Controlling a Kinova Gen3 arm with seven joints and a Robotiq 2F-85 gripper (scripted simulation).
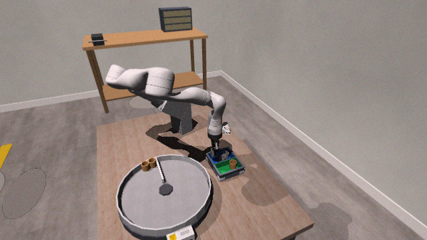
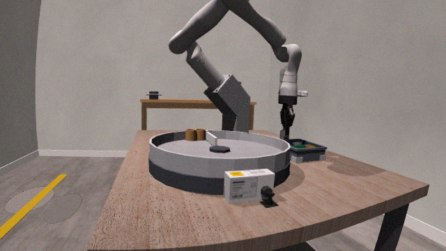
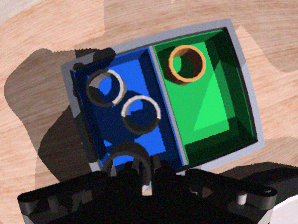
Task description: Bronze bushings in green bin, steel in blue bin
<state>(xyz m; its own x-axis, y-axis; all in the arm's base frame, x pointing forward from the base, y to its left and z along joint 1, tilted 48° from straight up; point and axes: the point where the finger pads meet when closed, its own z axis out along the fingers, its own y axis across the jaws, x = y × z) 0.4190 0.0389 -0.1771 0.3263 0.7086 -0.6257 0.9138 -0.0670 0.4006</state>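
Right now my hand is 70 mm above the tray, 40 mm to the right of it and 40 mm short of it. From my hand the other things lie so: turntable 310 mm to the right, 90 mm ahead, 40 mm below.
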